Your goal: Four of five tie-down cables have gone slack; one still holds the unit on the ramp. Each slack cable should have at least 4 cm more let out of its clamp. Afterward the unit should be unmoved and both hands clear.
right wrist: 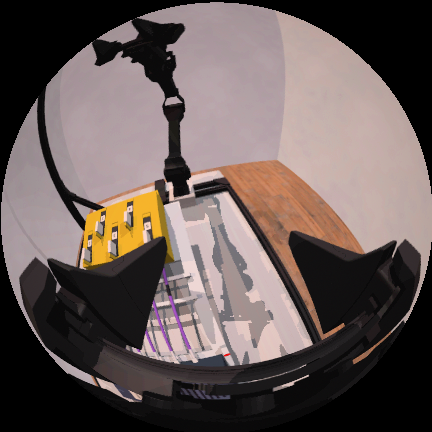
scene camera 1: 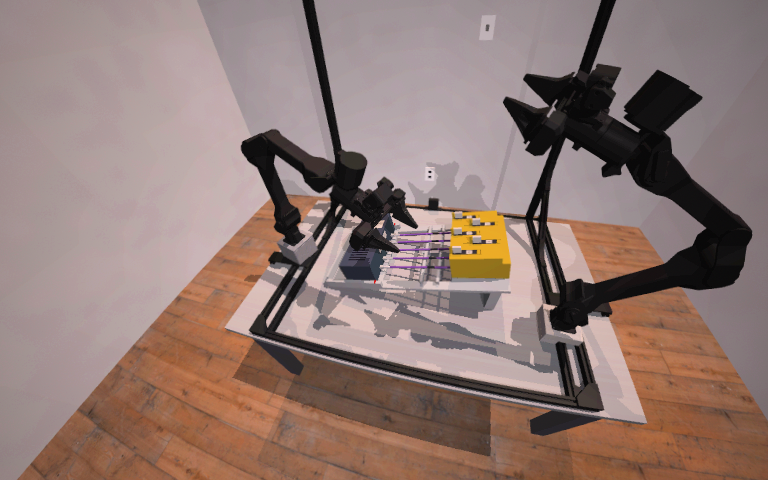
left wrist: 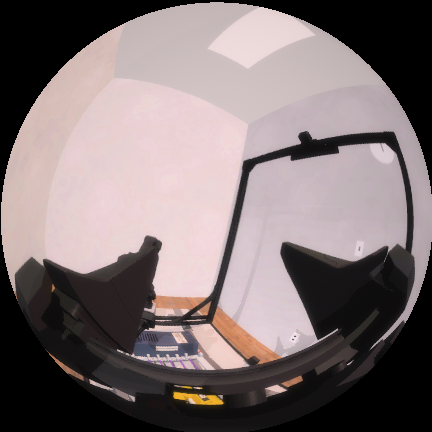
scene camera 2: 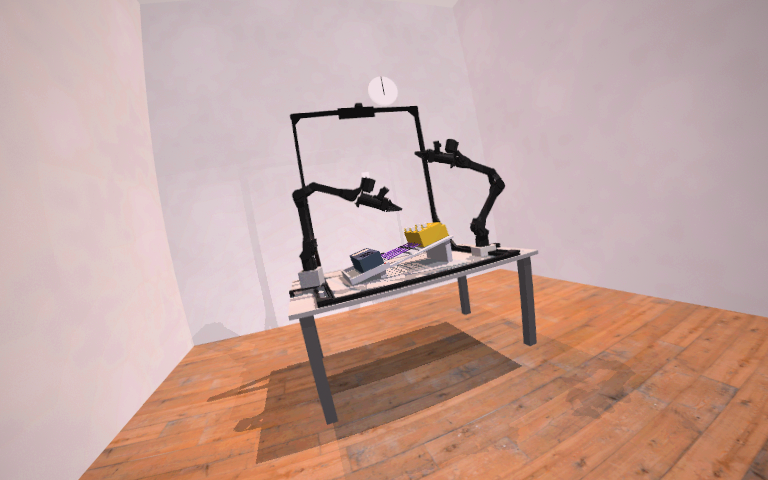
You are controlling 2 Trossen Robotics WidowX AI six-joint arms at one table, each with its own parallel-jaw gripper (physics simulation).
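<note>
The dark blue unit (scene camera 1: pixel 359 266) (scene camera 2: pixel 367 260) (left wrist: pixel 167 342) sits at the low end of the white ramp (scene camera 1: pixel 475 286) (scene camera 2: pixel 353 278). Purple cables (scene camera 1: pixel 407 258) (scene camera 2: pixel 399 250) (right wrist: pixel 180 322) run from it to the yellow block (scene camera 1: pixel 481 268) (scene camera 2: pixel 433 233) (right wrist: pixel 142 202) at the high end. White clamp levers (scene camera 1: pixel 457 249) (right wrist: pixel 113 247) stand on the block. Which cables are slack cannot be told. My right gripper (scene camera 1: pixel 407 238) (scene camera 2: pixel 399 209) (right wrist: pixel 229 240) is open and empty above the cables and ramp. My left gripper (scene camera 1: pixel 515 87) (scene camera 2: pixel 417 153) (left wrist: pixel 220 251) is open and empty, high above the block's side.
White crossbars span the ramp under the cables. A black frame (scene camera 1: pixel 430 378) borders the table, with tall posts (scene camera 1: pixel 322 73) at the back. My right forearm reaches over the unit's end, partly hiding the unit in scene camera 1. A support (scene camera 1: pixel 488 300) holds the ramp's high end.
</note>
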